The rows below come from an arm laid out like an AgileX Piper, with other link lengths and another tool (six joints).
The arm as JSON. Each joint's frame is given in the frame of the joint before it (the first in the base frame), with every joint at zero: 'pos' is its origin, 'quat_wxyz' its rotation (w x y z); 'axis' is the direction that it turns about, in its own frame. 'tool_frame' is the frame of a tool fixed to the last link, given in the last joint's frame.
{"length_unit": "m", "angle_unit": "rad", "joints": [
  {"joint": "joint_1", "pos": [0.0, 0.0, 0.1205], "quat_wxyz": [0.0, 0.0, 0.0, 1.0], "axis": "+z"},
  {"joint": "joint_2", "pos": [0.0, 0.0, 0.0], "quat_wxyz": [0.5, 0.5, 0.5, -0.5], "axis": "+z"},
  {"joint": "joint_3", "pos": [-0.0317, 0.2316, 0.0], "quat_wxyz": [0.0, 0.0, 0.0, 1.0], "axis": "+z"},
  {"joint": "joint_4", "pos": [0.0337, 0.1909, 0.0], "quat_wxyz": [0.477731, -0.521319, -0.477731, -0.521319], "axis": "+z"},
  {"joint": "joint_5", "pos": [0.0, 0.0, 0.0], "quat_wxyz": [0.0, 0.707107, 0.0, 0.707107], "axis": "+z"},
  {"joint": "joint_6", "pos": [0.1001, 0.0, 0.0], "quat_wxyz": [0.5, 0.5, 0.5, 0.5], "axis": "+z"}
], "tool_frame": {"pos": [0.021, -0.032, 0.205], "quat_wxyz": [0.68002, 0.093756, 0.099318, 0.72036]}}
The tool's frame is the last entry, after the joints.
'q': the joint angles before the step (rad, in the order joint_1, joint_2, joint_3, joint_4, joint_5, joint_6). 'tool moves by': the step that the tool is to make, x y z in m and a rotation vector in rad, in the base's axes. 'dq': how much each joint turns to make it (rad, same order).
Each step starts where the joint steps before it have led.
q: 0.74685 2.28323 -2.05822 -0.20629 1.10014 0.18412
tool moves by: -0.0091 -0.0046 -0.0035 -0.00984 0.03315 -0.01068
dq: -0.00224 -0.00002 0.00010 0.01626 0.03158 0.00005
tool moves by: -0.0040 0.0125 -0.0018 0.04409 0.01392 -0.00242
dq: -0.00017 0.00011 -0.00018 0.04186 -0.01988 -0.00020
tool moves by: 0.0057 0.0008 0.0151 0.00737 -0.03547 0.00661
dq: 0.00438 -0.03132 0.00057 -0.01887 -0.00028 0.00013
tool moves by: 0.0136 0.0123 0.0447 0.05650 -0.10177 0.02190
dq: 0.01556 -0.08743 -0.00122 -0.02905 -0.02457 -0.00012
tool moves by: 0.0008 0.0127 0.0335 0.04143 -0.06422 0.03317
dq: 0.02494 -0.06739 0.00083 -0.01182 -0.00981 -0.00752
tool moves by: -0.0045 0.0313 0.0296 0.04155 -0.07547 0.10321
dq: 0.04936 -0.04620 -0.00009 0.00437 -0.04634 -0.05421
